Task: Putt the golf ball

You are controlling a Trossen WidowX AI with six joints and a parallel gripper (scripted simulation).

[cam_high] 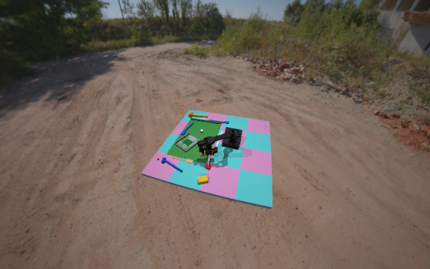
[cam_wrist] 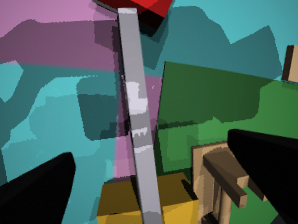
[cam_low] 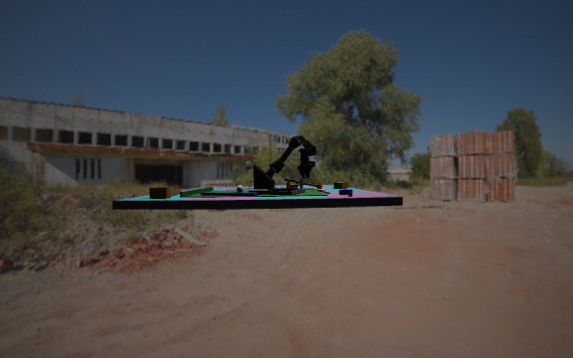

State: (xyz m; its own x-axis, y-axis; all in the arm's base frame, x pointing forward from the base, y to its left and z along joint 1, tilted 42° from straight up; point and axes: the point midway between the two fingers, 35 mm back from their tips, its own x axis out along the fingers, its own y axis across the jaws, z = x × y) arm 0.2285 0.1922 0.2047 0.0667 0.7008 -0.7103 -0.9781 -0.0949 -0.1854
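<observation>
The red putter is 1 cm to the right of my gripper tip and 4 cm below it. From my gripper tip the other things lie so: white golf ball 22 cm ahead, 43 cm to the right, 5 cm below; then blue mallet 37 cm ahead, 17 cm to the left, 6 cm below.
</observation>
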